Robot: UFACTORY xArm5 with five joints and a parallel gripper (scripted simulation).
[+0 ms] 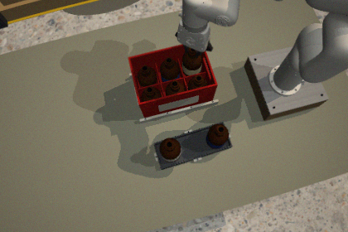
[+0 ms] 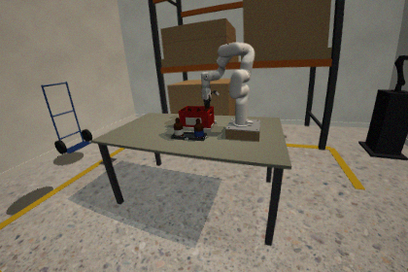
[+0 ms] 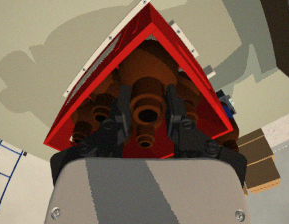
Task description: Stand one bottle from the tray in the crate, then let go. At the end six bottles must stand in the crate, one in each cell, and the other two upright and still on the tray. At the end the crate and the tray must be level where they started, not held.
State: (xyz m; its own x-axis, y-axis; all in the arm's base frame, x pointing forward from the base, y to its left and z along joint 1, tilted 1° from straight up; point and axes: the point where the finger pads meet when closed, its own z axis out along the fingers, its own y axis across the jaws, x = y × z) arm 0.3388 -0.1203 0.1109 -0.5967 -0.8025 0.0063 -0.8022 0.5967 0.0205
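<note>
The crate lies 8 cm ahead of my hand, 5 cm to the left of it and 12 cm below it. From my hand the other things lie so: dark tray: 5 cm ahead, 29 cm to the left, 19 cm below.
</note>
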